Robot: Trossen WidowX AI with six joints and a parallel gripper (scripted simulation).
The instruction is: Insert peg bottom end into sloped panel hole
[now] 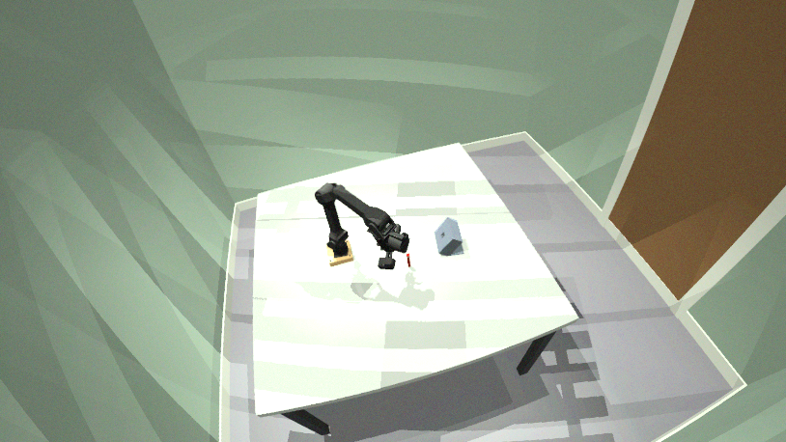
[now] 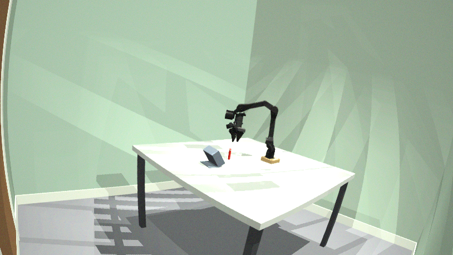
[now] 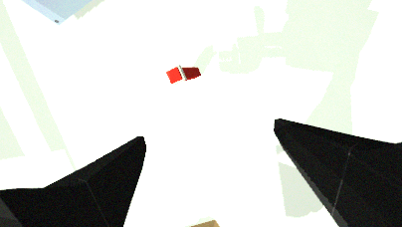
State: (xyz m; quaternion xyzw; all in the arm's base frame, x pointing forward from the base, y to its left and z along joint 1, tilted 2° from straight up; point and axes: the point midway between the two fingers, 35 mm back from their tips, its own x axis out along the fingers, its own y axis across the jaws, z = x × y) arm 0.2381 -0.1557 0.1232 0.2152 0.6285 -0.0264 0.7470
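Right now the red square peg is 5 cm ahead of my gripper tip, 2 cm to the left of it and 7 cm below it. From my gripper tip the other things lie so: sloped panel: 24 cm ahead, 10 cm to the left, 7 cm below.
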